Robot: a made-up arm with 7 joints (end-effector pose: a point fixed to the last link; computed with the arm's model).
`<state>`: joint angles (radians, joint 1 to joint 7).
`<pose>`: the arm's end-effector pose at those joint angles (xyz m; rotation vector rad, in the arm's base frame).
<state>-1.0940 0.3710 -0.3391 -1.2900 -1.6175 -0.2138 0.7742</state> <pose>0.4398 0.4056 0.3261 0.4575 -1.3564 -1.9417</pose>
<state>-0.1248 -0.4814 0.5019 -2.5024 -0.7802 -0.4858 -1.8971</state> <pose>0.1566 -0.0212 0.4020 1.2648 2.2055 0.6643</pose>
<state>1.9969 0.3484 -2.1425 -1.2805 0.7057 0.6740 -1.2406</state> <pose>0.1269 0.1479 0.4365 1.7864 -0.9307 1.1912</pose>
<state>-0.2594 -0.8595 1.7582 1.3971 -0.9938 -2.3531 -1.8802</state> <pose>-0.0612 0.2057 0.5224 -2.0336 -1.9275 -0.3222</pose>
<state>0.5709 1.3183 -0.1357 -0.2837 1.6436 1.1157 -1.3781</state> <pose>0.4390 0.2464 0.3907 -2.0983 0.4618 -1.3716</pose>
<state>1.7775 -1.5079 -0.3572 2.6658 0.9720 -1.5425 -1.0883</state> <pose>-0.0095 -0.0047 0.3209 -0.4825 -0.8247 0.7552</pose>
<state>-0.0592 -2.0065 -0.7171 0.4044 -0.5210 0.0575 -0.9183</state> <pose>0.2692 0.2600 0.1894 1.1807 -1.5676 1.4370</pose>
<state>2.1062 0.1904 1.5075 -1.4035 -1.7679 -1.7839 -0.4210</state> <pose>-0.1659 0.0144 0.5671 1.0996 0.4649 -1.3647</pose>
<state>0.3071 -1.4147 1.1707 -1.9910 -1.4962 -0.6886 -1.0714</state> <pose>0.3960 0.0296 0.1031 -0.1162 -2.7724 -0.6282</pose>
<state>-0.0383 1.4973 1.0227 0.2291 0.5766 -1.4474 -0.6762</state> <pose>0.1301 0.2045 0.1005 -0.1346 -1.4316 0.2567</pose>
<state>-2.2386 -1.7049 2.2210 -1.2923 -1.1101 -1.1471 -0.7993</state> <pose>-0.0056 0.4231 0.1247 -1.4034 -0.6281 -1.6705</pose>
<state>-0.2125 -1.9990 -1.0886 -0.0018 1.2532 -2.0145 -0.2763</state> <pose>0.0688 0.4547 0.1840 1.0333 -1.5942 -0.7992</pose>
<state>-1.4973 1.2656 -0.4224 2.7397 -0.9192 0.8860 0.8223</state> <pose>0.0873 0.2495 0.3237 -1.9702 -1.6771 1.2481</pose>
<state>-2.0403 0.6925 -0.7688 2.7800 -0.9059 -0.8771 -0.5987</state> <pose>0.3389 0.3026 0.4993 -0.4254 1.7324 -1.3530</pose>
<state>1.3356 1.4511 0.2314 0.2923 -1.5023 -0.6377 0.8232</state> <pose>0.1765 0.0608 0.6302 -0.2294 0.9624 1.6970</pose>
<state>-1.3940 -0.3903 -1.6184 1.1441 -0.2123 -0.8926 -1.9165</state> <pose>0.1899 0.0030 0.3726 -0.8328 0.6658 1.0945</pose>
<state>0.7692 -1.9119 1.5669 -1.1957 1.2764 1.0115 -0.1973</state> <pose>0.4522 0.0647 0.3897 2.5268 0.3336 1.3710</pose>
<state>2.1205 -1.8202 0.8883 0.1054 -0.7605 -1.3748 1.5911</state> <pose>-0.0768 0.4270 0.3258 0.4837 -0.7293 -0.1338</pose>
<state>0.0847 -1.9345 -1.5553 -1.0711 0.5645 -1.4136 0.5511</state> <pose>0.4050 0.2037 0.1638 0.4694 -2.2915 1.8428</pose>
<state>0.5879 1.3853 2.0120 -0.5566 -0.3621 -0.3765 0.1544</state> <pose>0.3028 0.1897 0.3776 -0.4527 -1.5919 1.9228</pose>
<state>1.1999 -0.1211 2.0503 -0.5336 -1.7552 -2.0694 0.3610</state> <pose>0.1285 0.3971 0.7640 0.1449 -0.0652 -0.9277</pose>
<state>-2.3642 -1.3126 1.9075 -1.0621 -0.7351 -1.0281 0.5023</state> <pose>-0.0571 0.3807 0.1682 0.0833 -0.9508 -0.8100</pose>
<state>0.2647 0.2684 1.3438 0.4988 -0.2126 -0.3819 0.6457</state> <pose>0.2681 0.2764 0.2622 1.5395 -0.3571 2.5324</pose>
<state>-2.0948 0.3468 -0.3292 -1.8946 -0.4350 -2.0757 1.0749</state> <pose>0.3004 0.2781 -0.0559 -1.8725 0.2064 -1.4677</pose>
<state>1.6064 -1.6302 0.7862 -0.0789 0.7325 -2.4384 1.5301</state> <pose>-0.0997 0.3461 0.2638 -0.9729 0.7479 -0.2602</pose>
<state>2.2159 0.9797 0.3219 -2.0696 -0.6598 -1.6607 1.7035</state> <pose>-0.1786 0.3509 0.1618 -1.8067 0.7975 -0.1753</pose>
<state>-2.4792 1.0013 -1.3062 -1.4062 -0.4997 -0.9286 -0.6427</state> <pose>0.0864 0.4298 0.1082 -1.8551 -0.2961 -1.7481</pose>
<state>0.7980 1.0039 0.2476 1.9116 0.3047 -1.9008 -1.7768</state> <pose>0.0025 0.3363 0.1709 -0.6433 -0.7104 -1.5339</pose>
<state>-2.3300 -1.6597 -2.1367 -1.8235 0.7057 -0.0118 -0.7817</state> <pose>0.0395 0.2204 0.2789 -0.0887 -0.4252 0.9396</pose>
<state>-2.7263 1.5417 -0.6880 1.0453 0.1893 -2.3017 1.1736</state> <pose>0.3944 0.1321 0.4081 1.3771 2.1666 0.2563</pose>
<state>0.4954 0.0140 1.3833 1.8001 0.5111 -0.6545 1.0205</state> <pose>0.1209 0.1834 0.2987 -1.9477 -1.3970 -1.5406</pose>
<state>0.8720 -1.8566 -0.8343 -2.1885 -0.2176 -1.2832 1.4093</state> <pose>0.3016 -0.0549 0.4641 2.0058 1.5306 -1.6448</pose>
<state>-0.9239 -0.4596 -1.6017 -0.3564 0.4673 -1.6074 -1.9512</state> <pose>0.2119 -0.0098 0.1808 -0.4645 -1.4854 0.2250</pose>
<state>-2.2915 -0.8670 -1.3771 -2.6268 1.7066 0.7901 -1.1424</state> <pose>0.2164 0.3688 0.3743 -0.6788 -0.0160 0.1698</pose>
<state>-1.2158 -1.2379 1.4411 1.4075 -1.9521 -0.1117 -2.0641</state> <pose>0.3740 0.2180 0.4856 -1.1970 0.7435 2.1353</pose>
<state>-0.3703 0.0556 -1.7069 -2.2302 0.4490 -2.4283 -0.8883</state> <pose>0.4100 0.3761 0.2302 2.1246 -0.7735 2.1565</pose>
